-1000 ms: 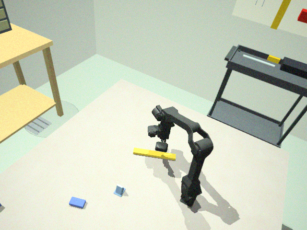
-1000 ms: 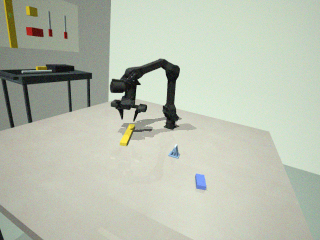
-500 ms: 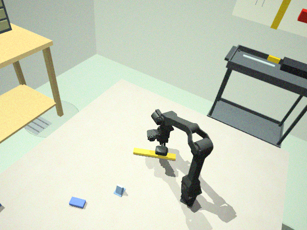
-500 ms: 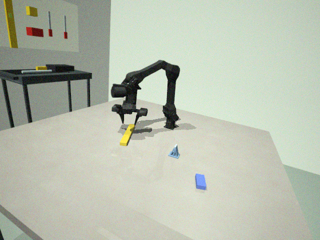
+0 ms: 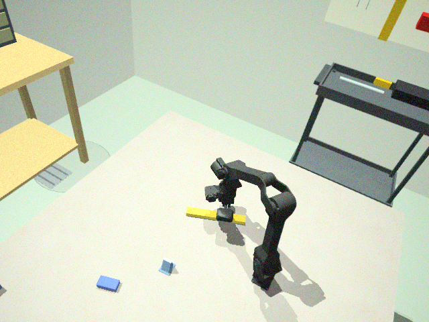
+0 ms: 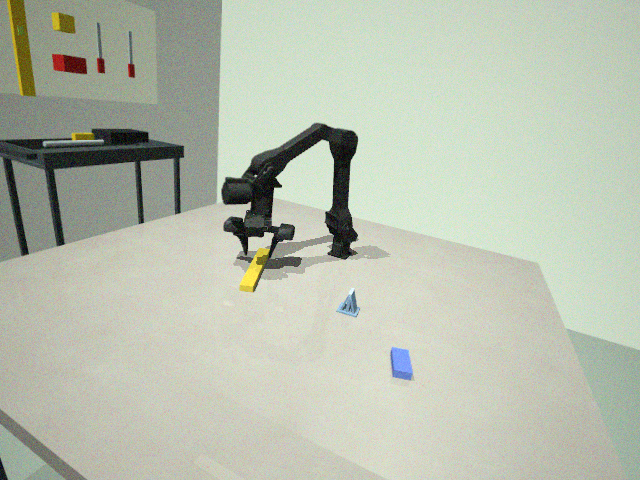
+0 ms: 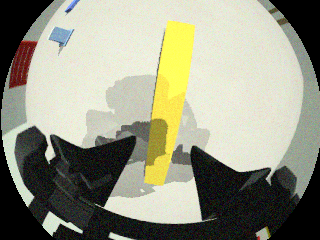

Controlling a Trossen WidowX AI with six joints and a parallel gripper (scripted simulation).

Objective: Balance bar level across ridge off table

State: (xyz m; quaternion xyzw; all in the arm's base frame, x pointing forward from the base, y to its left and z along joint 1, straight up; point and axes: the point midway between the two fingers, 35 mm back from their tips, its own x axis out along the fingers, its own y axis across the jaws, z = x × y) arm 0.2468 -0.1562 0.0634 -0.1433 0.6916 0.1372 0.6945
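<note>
Right now the yellow bar is 20 mm below my gripper tip, 20 mm ahead of it and 10 mm to the left of it. From my gripper tip the other things lie so: flat blue block (460 mm to the left, 190 mm ahead, 20 mm below).
</note>
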